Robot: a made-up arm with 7 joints.
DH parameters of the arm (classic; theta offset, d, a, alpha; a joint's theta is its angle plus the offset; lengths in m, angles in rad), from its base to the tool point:
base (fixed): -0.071 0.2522 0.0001 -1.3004
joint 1: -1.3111 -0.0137 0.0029 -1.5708
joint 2: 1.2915 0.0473 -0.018 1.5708
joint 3: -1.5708 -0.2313 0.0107 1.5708
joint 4: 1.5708 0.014 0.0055 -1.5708
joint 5: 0 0.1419 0.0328 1.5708
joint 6: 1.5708 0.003 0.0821 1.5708
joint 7: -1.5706 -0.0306 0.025 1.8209
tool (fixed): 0.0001 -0.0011 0 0
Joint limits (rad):
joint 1: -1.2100..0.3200
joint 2: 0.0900..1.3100
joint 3: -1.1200..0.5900
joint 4: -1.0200..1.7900
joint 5: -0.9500..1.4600
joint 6: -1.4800..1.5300
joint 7: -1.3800..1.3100
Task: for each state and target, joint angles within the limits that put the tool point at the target. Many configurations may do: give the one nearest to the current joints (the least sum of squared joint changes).
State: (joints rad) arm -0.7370 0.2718 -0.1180 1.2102 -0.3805 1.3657 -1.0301
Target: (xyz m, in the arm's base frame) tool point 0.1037 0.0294 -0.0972
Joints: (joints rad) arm -0.4153 0.1325 -0.1243 1.3152 -0.3699 1.2775 -1.0097
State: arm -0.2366 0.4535 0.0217 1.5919 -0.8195 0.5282 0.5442
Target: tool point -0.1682 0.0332 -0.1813
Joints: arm 0.1695 0.0900 0.2005 1.6685 -0.8188 0.1770 0.7639
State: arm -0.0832 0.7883 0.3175 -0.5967 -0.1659 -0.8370 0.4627
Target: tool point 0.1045 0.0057 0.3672
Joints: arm -0.6516 1.2352 0.4192 -0.7025 -0.2692 -0.8208 0.5852
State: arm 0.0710 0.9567 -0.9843 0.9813 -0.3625 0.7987 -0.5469
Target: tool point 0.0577 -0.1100 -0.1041
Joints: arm -0.1581 0.0900 -1.1200 0.5385 -0.4518 0.4969 -0.4561
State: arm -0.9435 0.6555 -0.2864 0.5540 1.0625 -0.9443 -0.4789
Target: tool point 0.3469 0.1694 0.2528
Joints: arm -0.9772 1.1120 -0.1151 0.5667 1.0533 -0.9090 -0.5265
